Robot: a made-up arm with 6 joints.
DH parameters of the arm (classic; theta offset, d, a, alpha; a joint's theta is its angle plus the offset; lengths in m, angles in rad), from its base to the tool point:
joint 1: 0 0.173 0 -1.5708
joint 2: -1.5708 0 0.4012 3.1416
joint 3: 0 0 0 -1.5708
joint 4: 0 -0.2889 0 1.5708
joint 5: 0 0.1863 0 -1.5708
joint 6: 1.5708 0 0 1.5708
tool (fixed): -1.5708 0 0 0
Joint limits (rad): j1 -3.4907..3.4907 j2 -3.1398..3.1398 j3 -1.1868..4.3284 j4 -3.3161..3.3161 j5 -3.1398..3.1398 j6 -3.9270..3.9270
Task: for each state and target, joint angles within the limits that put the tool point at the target. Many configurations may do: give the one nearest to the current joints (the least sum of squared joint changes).
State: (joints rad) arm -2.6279 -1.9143 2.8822 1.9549 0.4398 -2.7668
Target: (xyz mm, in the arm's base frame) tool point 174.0 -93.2 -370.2
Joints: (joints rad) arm -2.9644 -2.2747 2.4745 2.2878 0.4398 -2.7668
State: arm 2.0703 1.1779 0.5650 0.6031 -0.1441 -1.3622
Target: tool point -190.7 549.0 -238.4
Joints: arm 2.1238 1.9868 0.6499 0.8274 -0.1441 -1.3622
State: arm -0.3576 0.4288 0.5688 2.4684 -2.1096 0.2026
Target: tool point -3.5 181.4 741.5
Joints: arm -0.1009 -0.5460 0.1706 2.8834 -2.1096 0.2026
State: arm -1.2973 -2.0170 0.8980 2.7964 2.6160 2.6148
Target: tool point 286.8 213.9 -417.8
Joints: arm -1.9666 -2.8965 0.8744 2.9306 2.6160 2.6148
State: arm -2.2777 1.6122 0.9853 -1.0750 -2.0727 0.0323
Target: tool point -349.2 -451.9 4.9
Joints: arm -2.0910 1.2839 0.8134 -1.1366 -2.0727 0.0323
